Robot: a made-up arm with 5 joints.
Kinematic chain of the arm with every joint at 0, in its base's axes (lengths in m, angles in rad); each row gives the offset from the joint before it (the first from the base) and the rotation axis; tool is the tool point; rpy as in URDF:
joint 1: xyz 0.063 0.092 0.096 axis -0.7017 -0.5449 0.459
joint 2: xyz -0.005 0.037 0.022 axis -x
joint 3: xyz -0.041 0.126 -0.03 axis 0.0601 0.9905 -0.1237
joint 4: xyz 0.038 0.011 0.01 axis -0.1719 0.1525 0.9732
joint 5: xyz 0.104 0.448 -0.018 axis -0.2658 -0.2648 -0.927
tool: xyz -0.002 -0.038 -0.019 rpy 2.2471 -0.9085 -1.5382
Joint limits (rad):
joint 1: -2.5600..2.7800
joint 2: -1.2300..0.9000
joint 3: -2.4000..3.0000
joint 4: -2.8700..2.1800
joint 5: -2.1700..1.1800
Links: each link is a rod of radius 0.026 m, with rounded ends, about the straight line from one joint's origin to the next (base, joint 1, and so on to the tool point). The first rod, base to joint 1, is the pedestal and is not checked.
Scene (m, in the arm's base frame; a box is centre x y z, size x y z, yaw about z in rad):
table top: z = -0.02
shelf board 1: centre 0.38 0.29 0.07 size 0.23 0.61 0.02 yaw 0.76
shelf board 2: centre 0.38 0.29 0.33 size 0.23 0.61 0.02 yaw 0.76
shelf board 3: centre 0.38 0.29 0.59 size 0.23 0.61 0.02 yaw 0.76
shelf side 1: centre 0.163 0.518 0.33 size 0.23 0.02 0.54 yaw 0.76
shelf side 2: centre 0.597 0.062 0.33 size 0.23 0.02 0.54 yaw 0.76
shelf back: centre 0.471 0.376 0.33 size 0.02 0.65 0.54 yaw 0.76
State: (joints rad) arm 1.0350 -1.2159 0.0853 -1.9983 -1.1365
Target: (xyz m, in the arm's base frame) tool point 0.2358 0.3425 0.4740
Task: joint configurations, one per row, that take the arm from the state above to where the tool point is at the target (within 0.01 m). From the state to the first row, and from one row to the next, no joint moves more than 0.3 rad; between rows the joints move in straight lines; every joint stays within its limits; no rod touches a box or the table.
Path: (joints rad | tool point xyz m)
1: 1.0947 -1.1888 -0.0526 -2.1507 -1.1373 | 0.3687 0.1261 0.2069
2: 1.1544 -1.1618 -0.1905 -2.3031 -1.1380 | 0.3370 0.0598 0.2244
3: 0.9568 -1.1845 -0.3213 -2.0704 -1.1091 | 0.3412 0.0728 0.2804
4: 0.7593 -1.2073 -0.4522 -1.8377 -1.0801 | 0.3347 0.0588 0.3466
5: 0.5618 -1.2300 -0.5831 -1.6050 -1.0512 | 0.3166 0.0222 0.4124
6: 0.7259 -1.2300 -0.4731 -1.4082 -1.1692 | 0.2971 0.1787 0.4684
7: 0.8901 -1.2300 -0.3631 -1.2113 -1.2872 | 0.2358 0.3425 0.4740

